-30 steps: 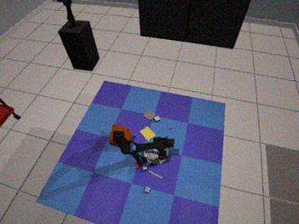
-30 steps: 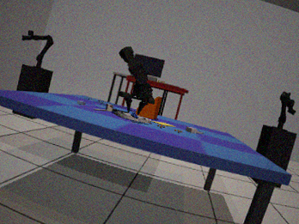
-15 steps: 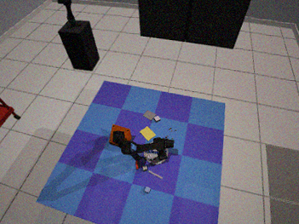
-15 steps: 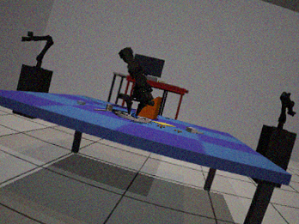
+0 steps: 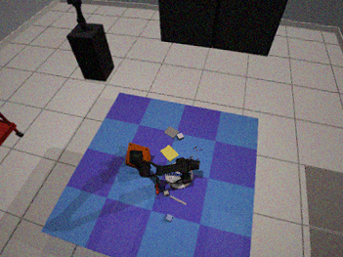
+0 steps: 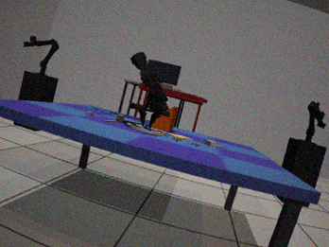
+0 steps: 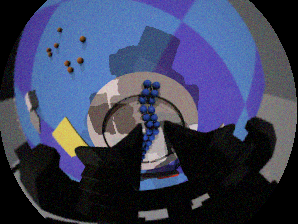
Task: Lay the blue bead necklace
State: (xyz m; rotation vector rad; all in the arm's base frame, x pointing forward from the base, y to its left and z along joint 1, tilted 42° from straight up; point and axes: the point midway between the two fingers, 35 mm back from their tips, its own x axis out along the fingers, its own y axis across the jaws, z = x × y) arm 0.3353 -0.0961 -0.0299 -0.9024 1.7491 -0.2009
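Right now the round white bead board is 30 mm behind my gripper tip and 10 mm below it. Round my gripper tip: red-handled tool 160 mm behind, 120 mm to the right, 10 mm below; yellow card 140 mm behind, 170 mm to the left, 10 mm below; thin pale stick 180 mm to the right, 10 mm below.
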